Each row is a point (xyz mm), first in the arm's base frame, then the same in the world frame.
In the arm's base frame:
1: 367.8 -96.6 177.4
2: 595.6 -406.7 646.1
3: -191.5 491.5 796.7
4: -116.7 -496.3 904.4
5: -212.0 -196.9 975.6
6: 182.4 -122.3 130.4
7: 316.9 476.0 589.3
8: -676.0 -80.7 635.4
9: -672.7 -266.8 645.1
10: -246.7 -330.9 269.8
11: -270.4 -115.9 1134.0
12: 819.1 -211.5 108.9
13: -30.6 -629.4 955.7
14: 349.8 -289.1 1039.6
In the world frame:
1: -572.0 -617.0 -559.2
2: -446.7 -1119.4 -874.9
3: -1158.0 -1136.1 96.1
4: -1194.6 -1269.2 -890.8
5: -1270.4 -1320.6 -581.9
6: -750.0 -543.1 -569.1
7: -628.3 -1007.6 27.7
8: -1665.7 -912.9 -433.6
9: -1681.7 -925.8 -618.8
10: -1212.9 -619.8 -733.0
11: -1343.6 -1467.2 -491.2
12: -128.6 -618.9 -717.1
13: -1130.2 -1334.9 -1029.7
14: -735.7 -1469.7 -723.5

